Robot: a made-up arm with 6 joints. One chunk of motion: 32 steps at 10 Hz.
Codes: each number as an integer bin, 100 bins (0 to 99) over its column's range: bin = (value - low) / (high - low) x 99, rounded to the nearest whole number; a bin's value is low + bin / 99 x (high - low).
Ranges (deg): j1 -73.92..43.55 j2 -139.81..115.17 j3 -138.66..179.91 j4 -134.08..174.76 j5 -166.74..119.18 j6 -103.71..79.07
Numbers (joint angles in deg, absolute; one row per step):
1: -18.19 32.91 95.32 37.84 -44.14 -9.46
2: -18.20 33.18 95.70 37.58 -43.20 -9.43
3: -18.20 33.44 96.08 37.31 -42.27 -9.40
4: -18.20 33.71 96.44 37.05 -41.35 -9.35
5: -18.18 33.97 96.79 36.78 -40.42 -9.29
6: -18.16 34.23 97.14 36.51 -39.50 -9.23
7: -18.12 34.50 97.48 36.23 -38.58 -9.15
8: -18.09 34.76 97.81 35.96 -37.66 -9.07
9: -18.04 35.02 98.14 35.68 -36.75 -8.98
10: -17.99 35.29 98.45 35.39 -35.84 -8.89
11: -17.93 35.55 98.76 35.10 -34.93 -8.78
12: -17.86 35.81 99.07 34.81 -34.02 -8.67
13: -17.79 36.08 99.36 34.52 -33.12 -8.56
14: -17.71 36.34 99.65 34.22 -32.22 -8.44
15: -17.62 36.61 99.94 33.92 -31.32 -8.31
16: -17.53 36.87 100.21 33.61 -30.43 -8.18
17: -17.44 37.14 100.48 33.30 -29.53 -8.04
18: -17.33 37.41 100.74 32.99 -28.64 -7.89
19: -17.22 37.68 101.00 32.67 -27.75 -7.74
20: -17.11 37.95 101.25 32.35 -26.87 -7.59
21: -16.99 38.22 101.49 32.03 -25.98 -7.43
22: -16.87 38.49 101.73 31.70 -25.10 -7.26
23: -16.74 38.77 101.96 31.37 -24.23 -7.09
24: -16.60 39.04 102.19 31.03 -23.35 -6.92
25: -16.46 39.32 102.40 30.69 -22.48 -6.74
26: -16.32 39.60 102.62 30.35 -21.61 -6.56
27: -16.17 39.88 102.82 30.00 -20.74 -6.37
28: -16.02 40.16 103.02 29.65 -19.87 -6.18
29: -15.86 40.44 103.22 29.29 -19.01 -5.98
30: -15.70 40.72 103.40 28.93 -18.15 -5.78
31: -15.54 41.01 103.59 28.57 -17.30 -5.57
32: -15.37 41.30 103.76 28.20 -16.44 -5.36
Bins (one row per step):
1: 47 67 73 55 42 51
2: 47 67 73 55 43 51
3: 47 67 73 55 43 51
4: 47 67 73 55 43 51
5: 47 67 73 55 44 51
6: 47 68 73 55 44 51
7: 47 68 73 55 44 51
8: 47 68 73 55 45 51
9: 47 68 74 54 45 51
10: 47 68 74 54 45 51
11: 47 68 74 54 46 51
12: 47 68 74 54 46 51
13: 47 68 74 54 46 52
14: 47 68 74 54 47 52
15: 47 68 74 54 47 52
16: 48 69 74 54 47 52
17: 48 69 74 54 48 52
18: 48 69 74 54 48 52
19: 48 69 74 53 48 52
20: 48 69 75 53 48 52
21: 48 69 75 53 49 52
22: 48 69 75 53 49 52
23: 48 69 75 53 49 52
24: 48 69 75 53 50 52
25: 48 70 75 53 50 53
26: 49 70 75 53 50 53
27: 49 70 75 53 51 53
28: 49 70 75 52 51 53
29: 49 70 75 52 51 53
30: 49 70 75 52 51 53
31: 49 70 75 52 52 53
32: 49 70 75 52 52 53

